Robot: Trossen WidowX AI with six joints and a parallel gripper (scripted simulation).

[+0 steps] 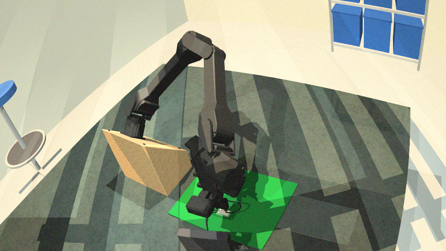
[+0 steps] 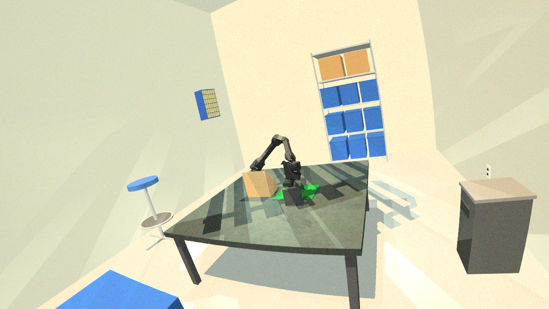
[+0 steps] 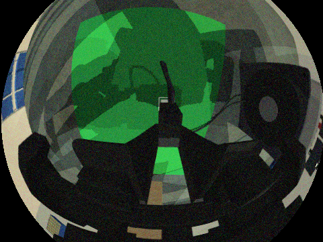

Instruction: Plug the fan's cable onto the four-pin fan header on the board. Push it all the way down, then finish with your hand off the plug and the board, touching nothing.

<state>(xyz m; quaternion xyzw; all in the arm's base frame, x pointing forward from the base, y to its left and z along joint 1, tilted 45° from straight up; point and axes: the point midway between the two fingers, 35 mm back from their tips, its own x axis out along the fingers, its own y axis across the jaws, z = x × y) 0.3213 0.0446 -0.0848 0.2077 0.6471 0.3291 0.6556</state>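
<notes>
Now: gripper tip 10 mm short of the fan plug and 10 mm below it. Round my gripper tip: dark fan (60 mm ahead, 120 mm to the right, 20 mm above); then green board (10 mm ahead, 50 mm to the left, 50 mm below); then white four-pin header (10 mm ahead, 40 mm below).
</notes>
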